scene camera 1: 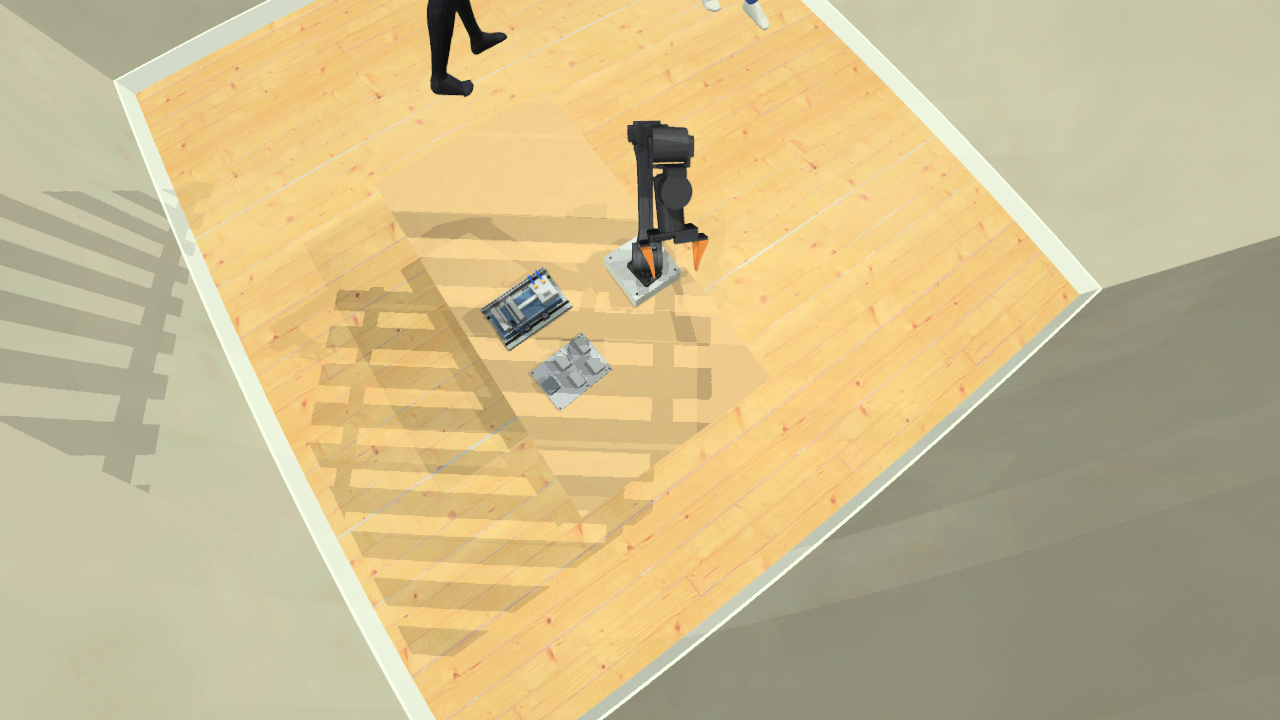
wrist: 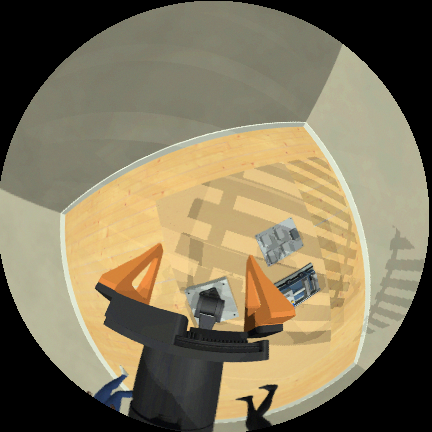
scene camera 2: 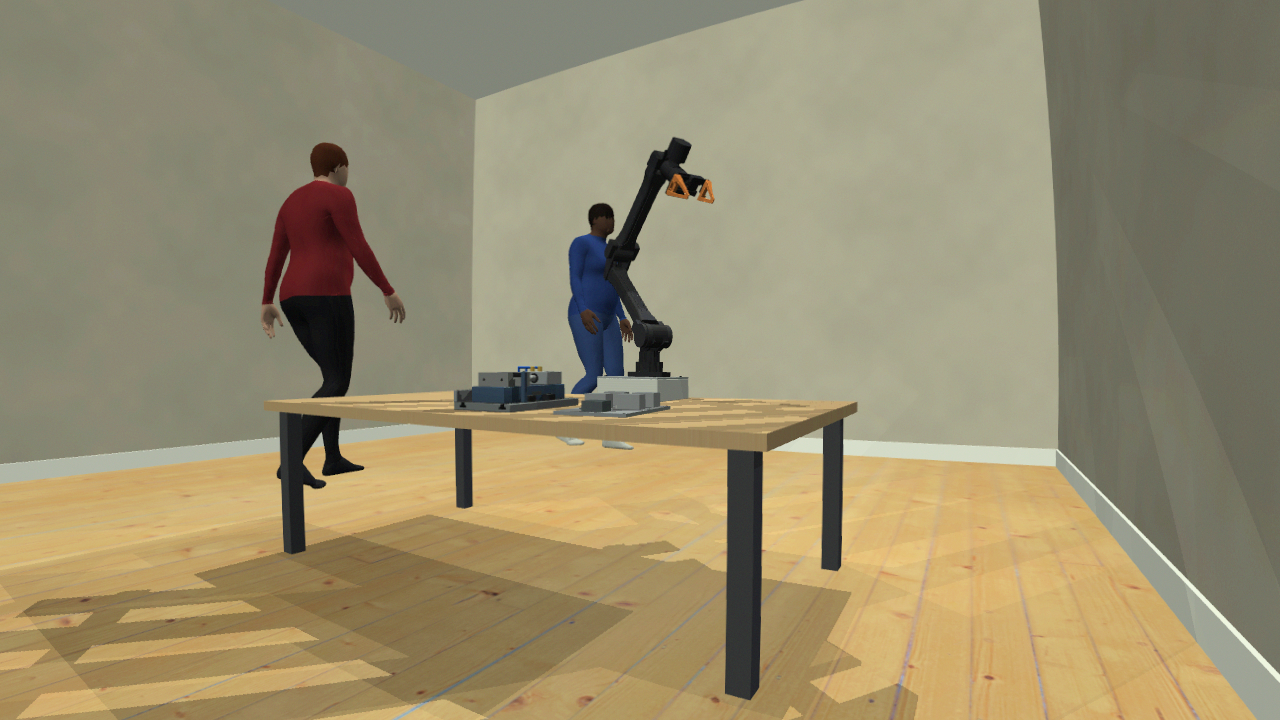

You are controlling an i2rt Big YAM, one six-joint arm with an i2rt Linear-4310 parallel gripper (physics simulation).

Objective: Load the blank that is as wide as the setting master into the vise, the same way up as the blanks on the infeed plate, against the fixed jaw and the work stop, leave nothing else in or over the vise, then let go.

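Places are measured from the arm's base along level axes (x right, y down, z ahead), in millimetres.
Pixels of known places: gripper, between the fingertips: (scene camera 1: pixel 675 274) (wrist: pixel 203 253) (scene camera 2: pixel 700 199); arm's base, origin of its link: (scene camera 1: pixel 644 270) (wrist: pixel 211 299) (scene camera 2: pixel 649 376).
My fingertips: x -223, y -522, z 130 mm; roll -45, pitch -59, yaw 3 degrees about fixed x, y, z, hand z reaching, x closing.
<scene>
Ahead of a thing's pixels: the offset from my fingertips to its top centre. "spot": to the spot under its first point.
My gripper (scene camera 1: pixel 674 272) (scene camera 2: pixel 693 192) (wrist: pixel 203 253) is open and empty, high above the table and well away from the vise and the plate. The blue and grey vise {dx +419, dy +498, dz +309 mm} (scene camera 1: pixel 528 308) (scene camera 2: pixel 510 392) (wrist: pixel 298 290) stands on the table; one orange finger partly covers it in the wrist view. Small blue and yellow parts show at one end. The grey infeed plate {spot: dx +40, dy +588, dz +443 mm} (scene camera 1: pixel 561 404) (wrist: pixel 270 261) lies beside it with several grey blocks, among them a darker one {dx +118, dy +564, dz +424 mm} (scene camera 1: pixel 549 385) (scene camera 2: pixel 596 405) (wrist: pixel 294 234). Block widths, the setting master, the fixed jaw and the work stop are too small to tell apart.
The arm's pale base plate (scene camera 1: pixel 637 292) (scene camera 2: pixel 671 386) (wrist: pixel 229 295) is on the wooden table (scene camera 2: pixel 769 439), near the vise and infeed plate. A person in red and black (scene camera 2: pixel 317 237) and a person in blue (scene camera 2: pixel 586 282) stand beyond the table. Slatted shadows cross the table and floor.
</scene>
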